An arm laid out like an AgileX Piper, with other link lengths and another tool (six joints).
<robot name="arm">
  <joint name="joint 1" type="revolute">
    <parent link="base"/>
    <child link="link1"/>
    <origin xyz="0 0 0.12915" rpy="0 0 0"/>
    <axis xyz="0 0 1"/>
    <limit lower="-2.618" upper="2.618"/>
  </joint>
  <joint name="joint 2" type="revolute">
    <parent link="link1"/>
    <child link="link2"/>
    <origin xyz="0 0 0" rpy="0 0 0"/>
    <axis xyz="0 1 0"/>
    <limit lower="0" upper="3.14"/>
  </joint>
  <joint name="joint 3" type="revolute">
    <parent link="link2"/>
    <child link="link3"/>
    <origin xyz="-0.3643 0 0.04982" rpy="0 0 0"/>
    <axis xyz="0 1 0"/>
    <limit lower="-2.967" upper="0"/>
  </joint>
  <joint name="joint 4" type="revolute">
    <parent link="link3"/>
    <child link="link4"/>
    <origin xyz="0.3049 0 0.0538" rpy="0 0 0"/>
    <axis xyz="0.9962 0 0.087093"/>
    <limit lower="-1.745" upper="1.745"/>
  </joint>
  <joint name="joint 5" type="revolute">
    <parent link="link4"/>
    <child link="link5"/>
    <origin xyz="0 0 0" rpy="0 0 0"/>
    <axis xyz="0 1 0"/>
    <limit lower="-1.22" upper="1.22"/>
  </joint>
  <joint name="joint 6" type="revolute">
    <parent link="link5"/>
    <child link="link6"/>
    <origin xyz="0.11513 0 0.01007" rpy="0 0 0"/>
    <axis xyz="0.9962 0 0.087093"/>
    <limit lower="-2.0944" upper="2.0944"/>
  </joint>
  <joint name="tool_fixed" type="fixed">
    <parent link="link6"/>
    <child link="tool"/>
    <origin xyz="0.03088 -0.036 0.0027" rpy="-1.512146 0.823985 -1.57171"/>
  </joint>
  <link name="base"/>
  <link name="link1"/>
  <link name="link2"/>
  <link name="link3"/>
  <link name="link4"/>
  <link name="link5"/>
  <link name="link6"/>
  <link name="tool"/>
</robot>
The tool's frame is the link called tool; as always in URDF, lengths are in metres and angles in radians.
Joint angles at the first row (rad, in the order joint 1, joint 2, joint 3, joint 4, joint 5, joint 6):
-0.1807, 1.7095, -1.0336, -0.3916, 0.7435, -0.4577
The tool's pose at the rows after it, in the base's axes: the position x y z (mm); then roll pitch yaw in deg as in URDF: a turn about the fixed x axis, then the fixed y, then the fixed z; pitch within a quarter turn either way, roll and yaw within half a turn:
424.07, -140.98, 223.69, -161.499, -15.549, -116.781
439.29, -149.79, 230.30, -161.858, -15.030, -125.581
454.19, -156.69, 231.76, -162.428, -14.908, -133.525
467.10, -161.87, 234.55, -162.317, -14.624, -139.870
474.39, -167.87, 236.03, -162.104, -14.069, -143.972
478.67, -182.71, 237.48, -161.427, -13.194, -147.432
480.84, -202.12, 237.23, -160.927, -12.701, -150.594
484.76, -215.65, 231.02, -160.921, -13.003, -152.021
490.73, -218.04, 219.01, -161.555, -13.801, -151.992
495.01, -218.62, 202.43, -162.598, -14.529, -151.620
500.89, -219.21, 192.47, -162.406, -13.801, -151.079
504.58, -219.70, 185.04, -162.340, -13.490, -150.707
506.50, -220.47, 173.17, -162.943, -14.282, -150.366
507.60, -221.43, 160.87, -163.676, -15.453, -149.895
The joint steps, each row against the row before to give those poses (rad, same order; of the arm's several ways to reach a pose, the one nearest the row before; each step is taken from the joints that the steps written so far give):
0.0145, 0.0247, -0.0791, 0.0021, 0.0734, 0.1194
0.0000, 0.0613, -0.1136, 0.0000, 0.1001, 0.1310
0.0000, 0.0679, -0.1089, 0.0020, 0.0915, 0.1170
-0.0009, 0.0542, -0.0941, 0.0018, 0.0700, 0.0903
-0.0081, 0.0327, -0.0579, 0.0045, 0.0358, 0.0517
-0.0270, 0.0243, -0.0439, 0.0012, 0.0109, 0.0282
-0.0356, 0.0258, -0.0407, -0.0010, 0.0089, 0.0160
-0.0224, 0.0315, -0.0314, -0.0035, 0.0046, 0.0021
-0.0010, 0.0334, -0.0173, -0.0015, 0.0020, 0.0009
0.0000, 0.0319, -0.0021, 0.0031, -0.0092, 0.0000
0.0000, 0.0184, 0.0000, 0.0020, -0.0320, 0.0000
0.0000, 0.0137, 0.0000, 0.0000, -0.0199, 0.0001
0.0000, 0.0223, 0.0000, -0.0036, -0.0057, -0.0001
0.0000, 0.0233, 0.0000, -0.0063, -0.0008, -0.0020

